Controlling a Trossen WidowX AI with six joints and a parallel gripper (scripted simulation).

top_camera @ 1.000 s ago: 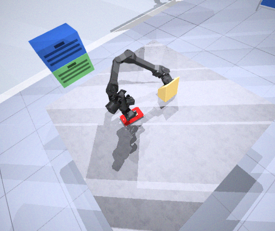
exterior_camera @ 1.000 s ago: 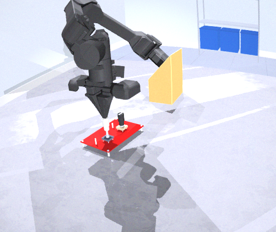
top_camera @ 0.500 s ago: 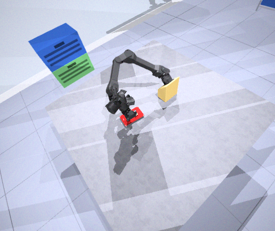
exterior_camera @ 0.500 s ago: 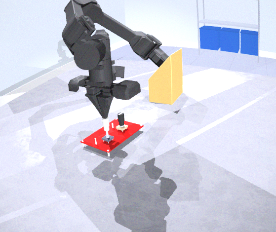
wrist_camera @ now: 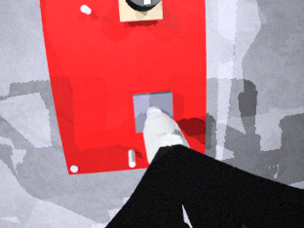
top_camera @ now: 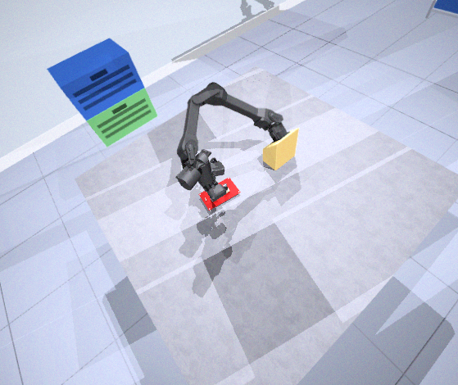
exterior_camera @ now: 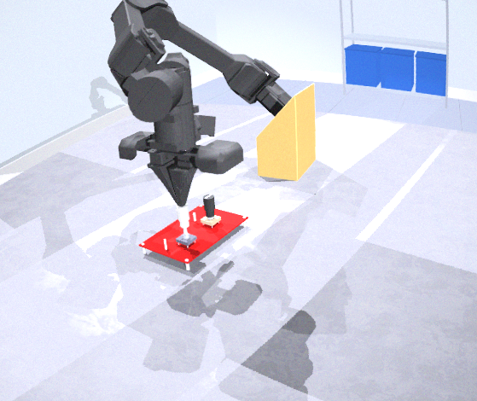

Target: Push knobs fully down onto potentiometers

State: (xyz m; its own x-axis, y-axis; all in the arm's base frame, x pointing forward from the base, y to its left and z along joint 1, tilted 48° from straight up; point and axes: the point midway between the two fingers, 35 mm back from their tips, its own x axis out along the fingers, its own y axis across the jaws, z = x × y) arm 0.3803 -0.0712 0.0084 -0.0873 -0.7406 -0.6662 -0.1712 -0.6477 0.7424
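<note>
Now: the potentiometer 70 mm behind my gripper tip, 10 mm to the left of it and 40 mm below it.
</note>
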